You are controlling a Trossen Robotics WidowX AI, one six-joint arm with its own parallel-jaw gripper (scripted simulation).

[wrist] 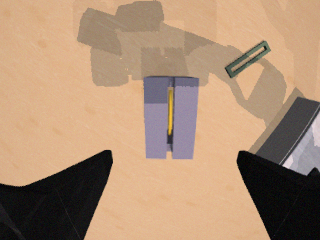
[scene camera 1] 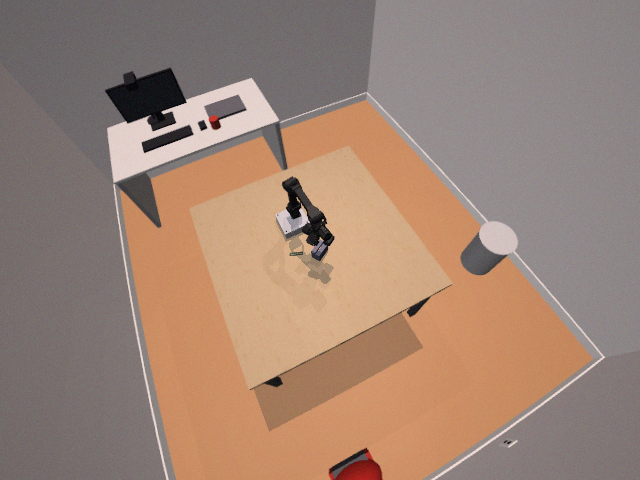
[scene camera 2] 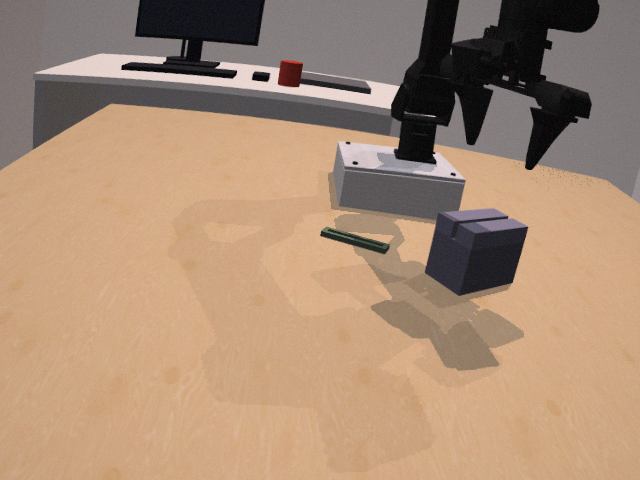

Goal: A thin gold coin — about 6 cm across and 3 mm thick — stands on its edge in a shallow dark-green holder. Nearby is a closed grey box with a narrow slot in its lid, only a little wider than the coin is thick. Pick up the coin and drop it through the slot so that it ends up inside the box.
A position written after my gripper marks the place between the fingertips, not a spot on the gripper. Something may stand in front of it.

My gripper (scene camera 2: pixel 498 156) is open, holding nothing.
My gripper shows as well in the wrist view (wrist: pixel 175 157).
